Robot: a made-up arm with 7 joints.
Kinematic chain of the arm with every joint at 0, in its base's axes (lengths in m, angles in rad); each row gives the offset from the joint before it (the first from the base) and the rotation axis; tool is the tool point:
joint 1: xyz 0 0 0.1 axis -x
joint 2: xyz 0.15 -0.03 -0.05 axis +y
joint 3: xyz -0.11 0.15 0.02 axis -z
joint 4: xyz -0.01 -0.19 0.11 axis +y
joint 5: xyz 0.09 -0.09 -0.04 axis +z
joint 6: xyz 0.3 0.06 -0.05 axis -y
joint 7: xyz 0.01 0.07 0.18 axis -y
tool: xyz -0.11 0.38 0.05
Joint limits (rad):
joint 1: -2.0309..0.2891
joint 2: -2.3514..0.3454
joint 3: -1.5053..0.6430
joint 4: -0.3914..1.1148
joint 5: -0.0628..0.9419
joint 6: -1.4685..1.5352
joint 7: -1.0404..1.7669
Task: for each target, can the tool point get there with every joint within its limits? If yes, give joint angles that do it. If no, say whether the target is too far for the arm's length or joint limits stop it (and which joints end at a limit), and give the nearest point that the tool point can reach.
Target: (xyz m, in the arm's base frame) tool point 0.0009 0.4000 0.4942
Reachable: yes | joints -0.2969 -1.4456 -0.1975 0.1999 0.1529 -0.7892 -0.4602
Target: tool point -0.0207 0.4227 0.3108
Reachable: yes | joints -1.3225 -1.4678 -0.0807 0.5320 0.8622 0.9291 1.4028
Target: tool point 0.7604 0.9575 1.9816
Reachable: no: too far | nearest point 0.2684 0.4036 0.8932 | short by 1.317 m
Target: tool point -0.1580 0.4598 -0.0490
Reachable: yes | joints -0.1884 -1.7945 -0.1384 -0.0887 0.5329 -0.0199 -0.8295
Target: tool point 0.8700 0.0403 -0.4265
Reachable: no: joint limits stop it (at a limit: joint 1, joint 2, joint 3, joint 4, joint 6, joint 7) | nearest point 0.6586 0.0881 -0.3237 | short by 0.240 m
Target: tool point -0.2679 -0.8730 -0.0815
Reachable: no: joint limits stop it (at a limit: joint 1, joint 4, joint 5, joint 7) | nearest point -0.1359 -0.6016 0.0203 | short by 0.318 m
